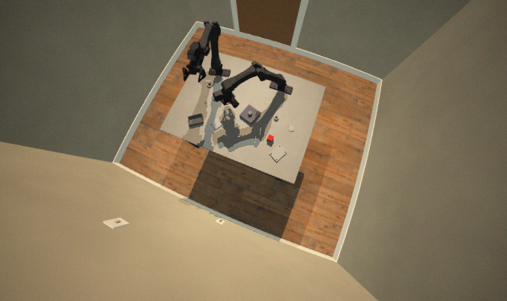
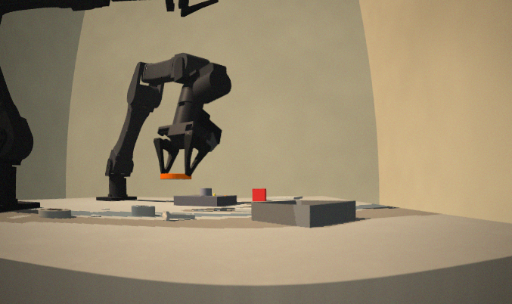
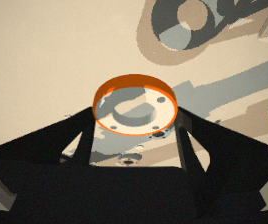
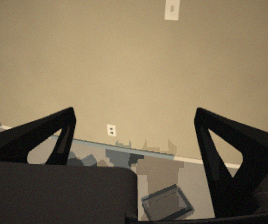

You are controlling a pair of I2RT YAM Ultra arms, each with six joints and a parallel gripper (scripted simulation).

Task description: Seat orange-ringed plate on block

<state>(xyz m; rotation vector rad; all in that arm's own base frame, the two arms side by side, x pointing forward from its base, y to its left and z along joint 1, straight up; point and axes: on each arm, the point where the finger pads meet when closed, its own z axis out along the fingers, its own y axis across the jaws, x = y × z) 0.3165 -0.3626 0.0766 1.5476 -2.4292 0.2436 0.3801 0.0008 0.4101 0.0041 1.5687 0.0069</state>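
My left gripper is now 200 mm to the right of the grey block, 60 mm short of it and 50 mm above it. From my left hand the other things lie so: red cube (420 mm to the left, 190 mm ahead, 60 mm below); orange-ringed plate (10 mm below); grey tray (220 mm to the right, 210 mm ahead, 70 mm below).
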